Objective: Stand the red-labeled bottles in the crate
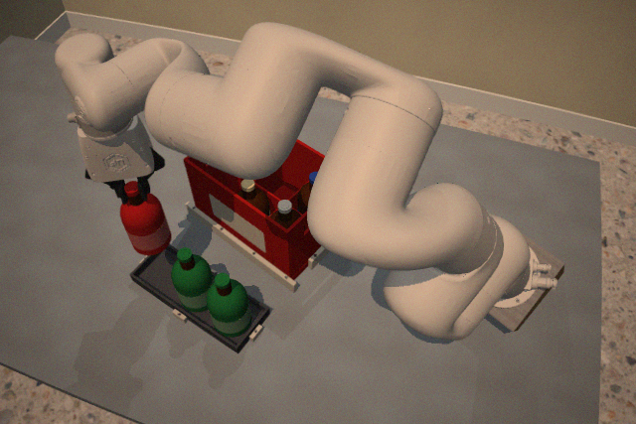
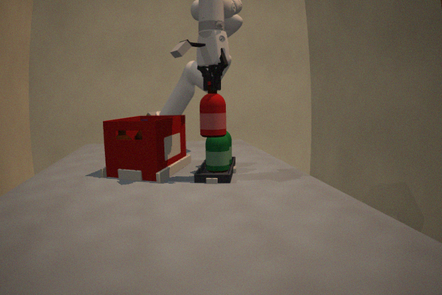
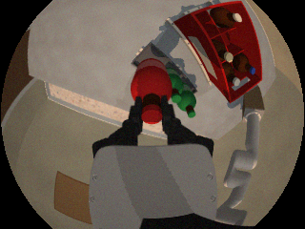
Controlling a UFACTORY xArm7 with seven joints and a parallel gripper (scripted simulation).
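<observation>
Now: hand 7 cm above the red-labeled bottle. From my hand the other things lie so: tray 9 cm behind, 2 cm to the left, 26 cm below; crate 15 cm behind, 20 cm to the right, 19 cm below.
</observation>
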